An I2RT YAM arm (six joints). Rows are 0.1 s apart.
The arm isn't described. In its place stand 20 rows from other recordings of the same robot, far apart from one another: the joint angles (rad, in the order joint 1, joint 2, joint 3, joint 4, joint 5, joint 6), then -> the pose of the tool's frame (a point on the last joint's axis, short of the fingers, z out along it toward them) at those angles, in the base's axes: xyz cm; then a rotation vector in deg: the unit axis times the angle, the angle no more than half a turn.
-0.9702, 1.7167, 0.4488, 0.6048, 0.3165, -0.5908 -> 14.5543, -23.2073, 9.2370, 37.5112, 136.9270, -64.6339
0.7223, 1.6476, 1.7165, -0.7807, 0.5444, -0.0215 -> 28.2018, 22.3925, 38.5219, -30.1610, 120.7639, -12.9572
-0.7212, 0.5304, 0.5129, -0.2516, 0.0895, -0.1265 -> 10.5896, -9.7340, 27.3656, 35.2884, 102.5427, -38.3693
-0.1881, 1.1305, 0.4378, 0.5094, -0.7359, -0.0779 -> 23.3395, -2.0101, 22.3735, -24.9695, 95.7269, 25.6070
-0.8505, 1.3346, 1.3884, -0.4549, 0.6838, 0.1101 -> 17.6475, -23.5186, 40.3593, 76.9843, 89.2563, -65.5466
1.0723, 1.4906, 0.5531, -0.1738, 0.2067, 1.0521 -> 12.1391, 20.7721, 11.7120, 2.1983, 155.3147, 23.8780
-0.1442, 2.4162, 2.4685, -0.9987, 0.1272, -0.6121 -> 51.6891, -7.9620, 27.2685, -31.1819, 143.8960, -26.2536
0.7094, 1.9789, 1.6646, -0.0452, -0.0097, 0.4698 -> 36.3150, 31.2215, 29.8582, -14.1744, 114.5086, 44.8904
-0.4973, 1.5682, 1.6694, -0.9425, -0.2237, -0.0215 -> 29.3317, -15.0227, 38.0899, 26.4812, 134.0479, 1.4498
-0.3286, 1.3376, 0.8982, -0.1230, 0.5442, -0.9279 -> 27.2899, -11.2521, 26.4736, -19.6031, 132.4882, -72.8084
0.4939, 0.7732, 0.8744, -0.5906, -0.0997, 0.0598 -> 14.3885, 8.1494, 33.0892, -29.2410, 115.9699, 25.3547
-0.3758, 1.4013, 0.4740, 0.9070, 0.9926, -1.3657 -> 23.4543, -12.4589, 21.1821, -0.8377, 117.9351, -114.4219
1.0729, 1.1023, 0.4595, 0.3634, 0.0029, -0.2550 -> 11.3854, 20.9240, 21.9993, -66.5827, 85.2866, 32.2727
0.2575, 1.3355, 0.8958, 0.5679, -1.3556, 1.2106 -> 26.8313, 10.6624, 33.0664, -29.9222, 110.3705, 114.6693
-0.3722, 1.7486, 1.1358, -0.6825, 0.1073, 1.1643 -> 30.7305, -12.4063, 17.6238, 114.1999, 116.4381, 0.6416
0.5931, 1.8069, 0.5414, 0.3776, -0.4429, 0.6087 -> 22.3332, 16.8938, 7.2184, -10.9112, 151.2022, 58.4236
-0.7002, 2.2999, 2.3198, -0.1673, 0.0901, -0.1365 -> 41.6924, -35.5501, 35.9173, 31.9315, 96.1272, -39.6340
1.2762, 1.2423, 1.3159, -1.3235, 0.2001, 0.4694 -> 6.7483, 19.8036, 33.7907, -60.1245, 147.4604, 9.4698
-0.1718, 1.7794, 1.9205, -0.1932, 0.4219, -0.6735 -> 40.6528, -8.5332, 46.0091, -4.9335, 97.9573, -56.1932
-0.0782, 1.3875, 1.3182, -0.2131, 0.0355, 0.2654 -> 32.4588, -2.6702, 38.5435, 19.5552, 104.4186, 5.5795
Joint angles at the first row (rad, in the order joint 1, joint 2, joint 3, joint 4, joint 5, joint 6):
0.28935 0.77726 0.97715 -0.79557 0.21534 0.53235
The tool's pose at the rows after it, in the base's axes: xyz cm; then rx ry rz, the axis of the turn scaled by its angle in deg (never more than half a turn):
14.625, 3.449, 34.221, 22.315, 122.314, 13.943
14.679, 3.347, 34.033, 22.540, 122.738, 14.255
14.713, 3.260, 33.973, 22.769, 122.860, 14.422
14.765, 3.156, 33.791, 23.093, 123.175, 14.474
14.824, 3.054, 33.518, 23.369, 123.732, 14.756
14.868, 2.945, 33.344, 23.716, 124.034, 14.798
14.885, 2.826, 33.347, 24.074, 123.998, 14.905
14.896, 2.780, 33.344, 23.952, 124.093, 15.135
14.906, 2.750, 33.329, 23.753, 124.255, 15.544
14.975, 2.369, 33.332, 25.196, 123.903, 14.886
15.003, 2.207, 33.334, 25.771, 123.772, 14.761
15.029, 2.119, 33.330, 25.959, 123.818, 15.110
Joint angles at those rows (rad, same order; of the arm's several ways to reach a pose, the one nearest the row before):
0.28021 0.77536 0.96760 -0.79594 0.20659 0.53236
0.26951 0.77533 0.96187 -0.79595 0.19283 0.53196
0.26147 0.77536 0.95999 -0.79556 0.18481 0.53157
0.25198 0.77536 0.95429 -0.79520 0.17644 0.53122
0.24128 0.77536 0.94589 -0.79520 0.16270 0.53121
0.23174 0.77534 0.94052 -0.79518 0.15468 0.53082
0.22224 0.77498 0.94054 -0.79519 0.14785 0.53045
0.21725 0.77496 0.94051 -0.79517 0.13981 0.52738
0.21269 0.77497 0.94013 -0.79517 0.12915 0.52472
0.18633 0.77499 0.94016 -0.79480 0.12569 0.52357
0.17451 0.77497 0.94014 -0.79441 0.12148 0.52318
0.16609 0.77535 0.94015 -0.79403 0.11117 0.52279

